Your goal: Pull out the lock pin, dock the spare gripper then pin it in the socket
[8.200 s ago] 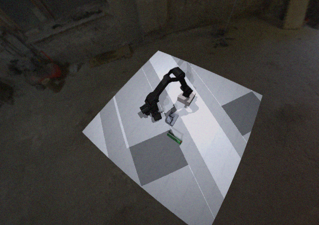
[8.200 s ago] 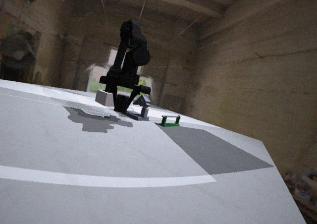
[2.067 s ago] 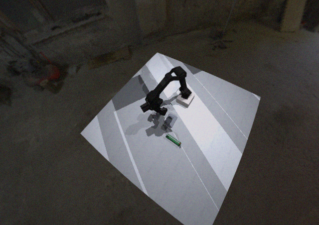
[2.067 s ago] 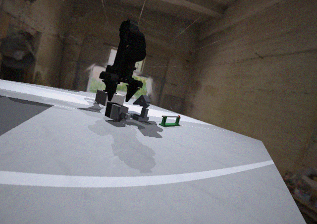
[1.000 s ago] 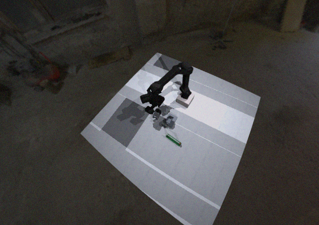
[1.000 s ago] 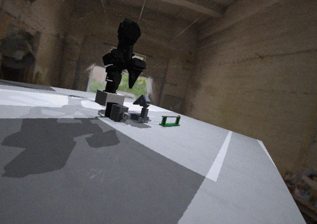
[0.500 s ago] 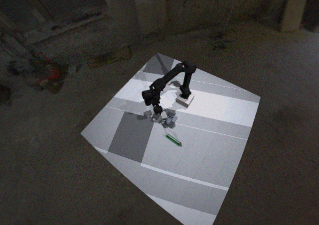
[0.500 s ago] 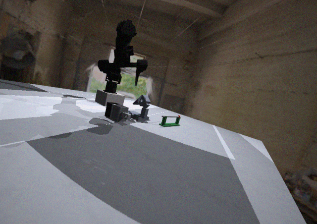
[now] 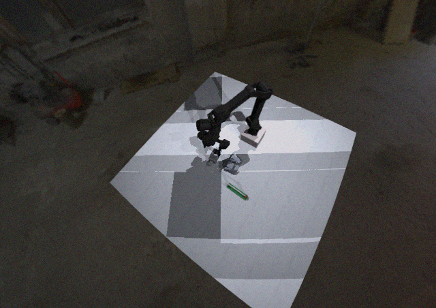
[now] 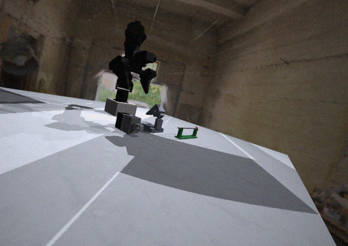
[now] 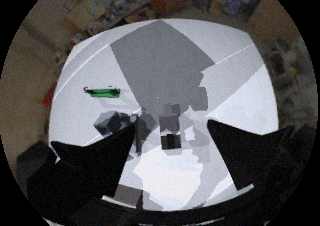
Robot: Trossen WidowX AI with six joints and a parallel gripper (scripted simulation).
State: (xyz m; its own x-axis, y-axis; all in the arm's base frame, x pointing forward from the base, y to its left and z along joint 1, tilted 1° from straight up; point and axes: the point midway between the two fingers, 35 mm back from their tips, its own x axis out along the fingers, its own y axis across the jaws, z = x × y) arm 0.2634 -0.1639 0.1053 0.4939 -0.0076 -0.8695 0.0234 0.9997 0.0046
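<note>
Right now my gripper tip is 120 mm above the black spare gripper. Round my gripper tip: green cradle (120 mm ahead, 230 mm to the left, 120 mm below); grey mount (140 mm to the left, 90 mm below).
</note>
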